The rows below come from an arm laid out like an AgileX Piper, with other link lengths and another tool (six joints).
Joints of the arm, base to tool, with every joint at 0 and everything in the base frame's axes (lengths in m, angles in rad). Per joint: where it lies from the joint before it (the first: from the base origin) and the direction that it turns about. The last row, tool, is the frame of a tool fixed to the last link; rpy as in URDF.
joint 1: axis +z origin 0 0 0.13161
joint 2: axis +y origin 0 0 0
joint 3: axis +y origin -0.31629 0 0.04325
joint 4: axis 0.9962 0 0.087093 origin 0.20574 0 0.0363
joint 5: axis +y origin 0 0 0
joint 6: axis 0.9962 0 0.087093 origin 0.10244 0 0.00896
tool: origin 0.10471 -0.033 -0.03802 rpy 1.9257 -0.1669 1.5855
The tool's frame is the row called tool.
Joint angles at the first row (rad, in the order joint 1, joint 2, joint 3, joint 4, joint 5, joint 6):
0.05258, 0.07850, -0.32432, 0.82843, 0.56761, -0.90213
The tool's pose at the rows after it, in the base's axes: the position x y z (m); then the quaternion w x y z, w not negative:
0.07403 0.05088 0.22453 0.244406 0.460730 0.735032 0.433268
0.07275 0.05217 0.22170 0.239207 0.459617 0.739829 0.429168
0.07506 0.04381 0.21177 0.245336 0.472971 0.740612 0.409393
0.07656 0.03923 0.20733 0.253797 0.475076 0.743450 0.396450
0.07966 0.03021 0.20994 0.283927 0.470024 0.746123 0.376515
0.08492 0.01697 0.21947 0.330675 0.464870 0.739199 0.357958
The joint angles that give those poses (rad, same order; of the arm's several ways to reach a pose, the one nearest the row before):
0.05255, 0.07847, -0.32225, 0.82844, 0.59108, -0.90213
0.05261, 0.07847, -0.32225, 0.82181, 0.60712, -0.89678
0.05260, 0.07849, -0.29991, 0.76056, 0.59067, -0.86770
0.05258, 0.07851, -0.28680, 0.73335, 0.58104, -0.87234
0.05256, 0.07849, -0.28473, 0.68751, 0.55766, -0.89931
0.05258, 0.07852, -0.28243, 0.63774, 0.49792, -0.93689

